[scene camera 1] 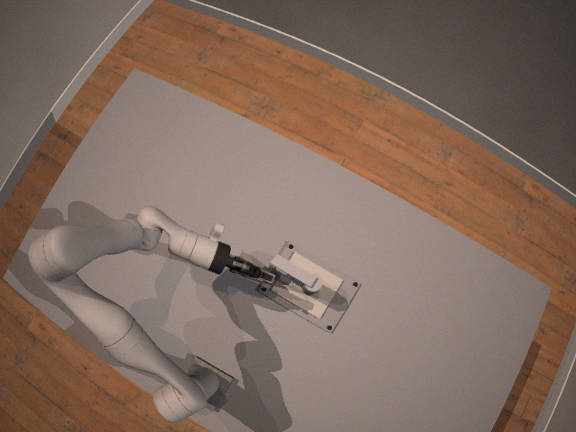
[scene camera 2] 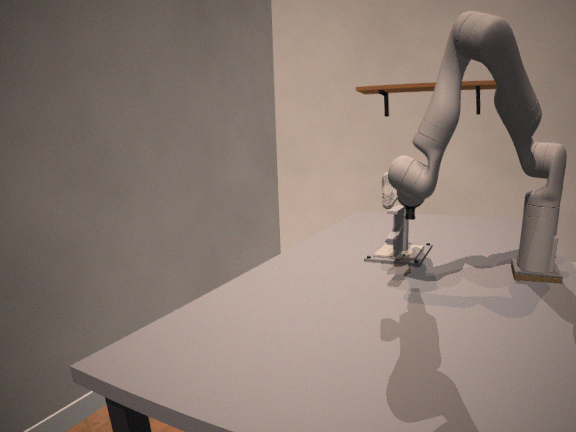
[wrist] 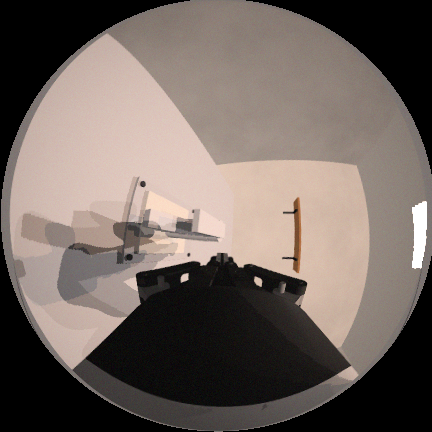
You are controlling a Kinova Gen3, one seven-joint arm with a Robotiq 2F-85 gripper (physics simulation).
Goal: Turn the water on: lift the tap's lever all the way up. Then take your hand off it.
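Frame: origin at the arm's base, x ahead, y left, z up, level; centimetres.
Seen in the pictures: gripper, between the fingertips: [scene camera 1: 273,279] [wrist: 221,259]; arm's base, origin of its link: [scene camera 1: 203,381] [scene camera 2: 534,267].
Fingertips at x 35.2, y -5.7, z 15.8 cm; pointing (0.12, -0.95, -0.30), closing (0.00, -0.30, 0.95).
Observation:
Pixels of each thing's top centre, then the offset from my fingertips to it. "*": a spot on its surface instead. Level surfaces: height alone.
- tap, a spot on its surface: [wrist: 209,225] [scene camera 1: 285,266] * dx +4.5, dy -1.1, dz -2.4 cm
- base plate, a spot on its surface: [scene camera 2: 375,260] * dx +9.9, dy +2.4, dz -17.5 cm
- grey table, height of its surface: dz -18.0 cm
The tap [scene camera 1: 295,272] [scene camera 2: 398,230] [wrist: 209,225] stands on a base plate [scene camera 1: 316,311] [scene camera 2: 375,260] and has a grey upright body with pale pieces at two heights. In scene camera 1, a pale bar runs along its top, with a round piece at the far end. I cannot tell which part is the lever, or how high it stands. My gripper [scene camera 1: 271,277] [scene camera 2: 410,216] [wrist: 221,259] is shut and empty. Its fingertips are beside the robot-side end of the tap, close to the upper part. Whether they touch it cannot be told.
The tap and the arm's base stand on a grey table [scene camera 1: 425,280] [scene camera 2: 250,340]. The arm [scene camera 1: 107,322] [scene camera 2: 440,110] arches from its base to the tap. A wooden wall shelf [scene camera 2: 405,88] [wrist: 297,235] is behind. Shadows of the arm fall around the tap.

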